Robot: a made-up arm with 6 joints.
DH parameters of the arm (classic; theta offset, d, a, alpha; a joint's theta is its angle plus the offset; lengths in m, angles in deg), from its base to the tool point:
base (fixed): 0 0.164 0 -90
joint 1: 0 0.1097 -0.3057 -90
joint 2: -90 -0.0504 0.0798 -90
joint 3: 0 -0.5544 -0.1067 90
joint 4: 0 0.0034 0.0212 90
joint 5: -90 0.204 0.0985 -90
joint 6: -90 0.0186 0.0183 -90
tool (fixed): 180 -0.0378 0 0
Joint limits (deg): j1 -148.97..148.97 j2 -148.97..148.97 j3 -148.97..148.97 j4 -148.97..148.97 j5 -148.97..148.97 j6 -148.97..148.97
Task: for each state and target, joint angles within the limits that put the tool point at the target. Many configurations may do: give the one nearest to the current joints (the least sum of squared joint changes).
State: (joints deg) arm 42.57 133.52 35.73 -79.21 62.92 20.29
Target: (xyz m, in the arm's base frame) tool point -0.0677 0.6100 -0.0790
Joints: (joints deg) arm 50.73 143.65 51.32 -86.68 65.92 19.84
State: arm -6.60 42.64 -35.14 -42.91 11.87 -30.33
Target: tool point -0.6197 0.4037 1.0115
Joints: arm 42.54 21.73 -48.08 -29.77 21.83 5.85
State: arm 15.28 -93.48 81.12 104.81 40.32 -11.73
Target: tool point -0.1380 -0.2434 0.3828
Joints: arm 40.98 -107.82 80.40 129.11 41.38 3.16
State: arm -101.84 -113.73 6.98 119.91 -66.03 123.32
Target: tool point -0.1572 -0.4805 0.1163
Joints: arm -87.50 -129.67 15.85 98.04 -64.17 125.43
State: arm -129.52 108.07 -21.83 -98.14 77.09 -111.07
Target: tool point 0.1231 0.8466 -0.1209
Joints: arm -133.35 101.73 -15.44 -72.34 80.09 -123.11
